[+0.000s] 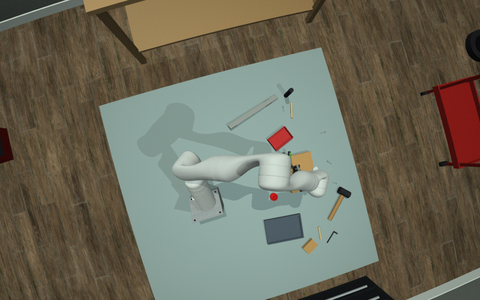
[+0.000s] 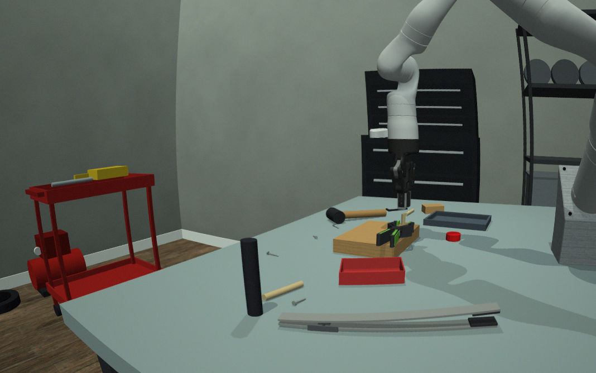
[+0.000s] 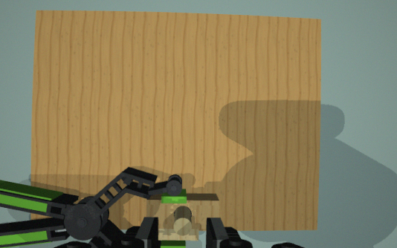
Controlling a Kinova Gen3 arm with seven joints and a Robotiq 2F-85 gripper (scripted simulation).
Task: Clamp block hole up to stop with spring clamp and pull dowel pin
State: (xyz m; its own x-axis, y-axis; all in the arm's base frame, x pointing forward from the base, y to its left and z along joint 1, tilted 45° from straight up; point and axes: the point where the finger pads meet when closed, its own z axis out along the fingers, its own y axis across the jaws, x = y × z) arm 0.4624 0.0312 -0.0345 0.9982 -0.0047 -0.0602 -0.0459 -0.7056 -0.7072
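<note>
The dowel pin lies 5 cm below my hand. The rest, counted from my hand: red puck (12 cm behind, 10 cm below, 9 cm to the right); then small wooden block (7 cm below); then wooden bench board (9 cm below, 6 cm ahead).
</note>
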